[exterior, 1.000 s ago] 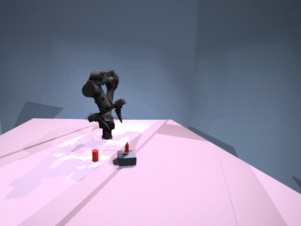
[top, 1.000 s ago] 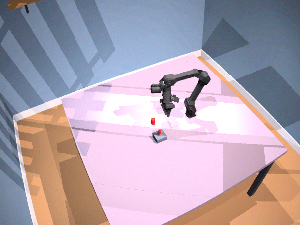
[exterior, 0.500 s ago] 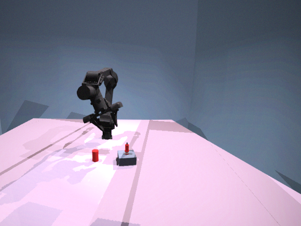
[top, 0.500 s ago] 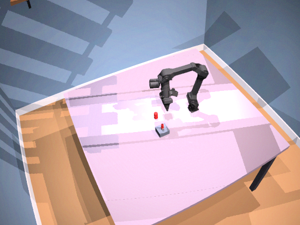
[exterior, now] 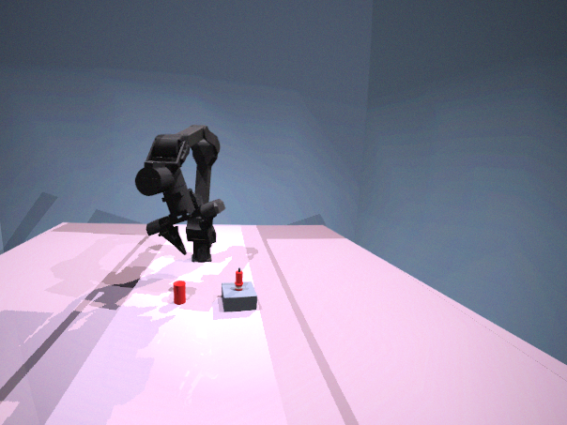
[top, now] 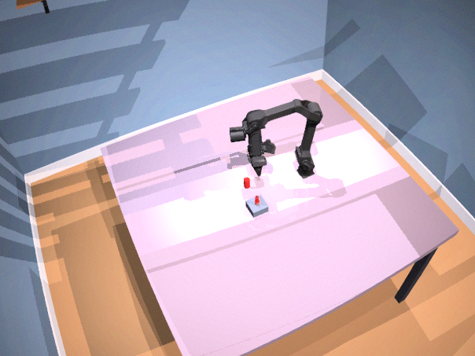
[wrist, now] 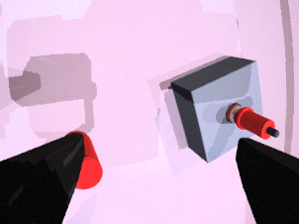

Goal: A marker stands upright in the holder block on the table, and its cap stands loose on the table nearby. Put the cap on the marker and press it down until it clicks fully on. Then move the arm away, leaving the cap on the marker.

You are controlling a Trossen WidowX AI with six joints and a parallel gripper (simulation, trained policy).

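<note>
The red cap lies 90 mm below my gripper tip, 40 mm to the right of it and 40 mm ahead of it. Also, from my gripper tip: grey holder block 100 mm below, 90 mm to the left, 60 mm ahead; red marker 90 mm to the left, 60 mm ahead, 50 mm below.
</note>
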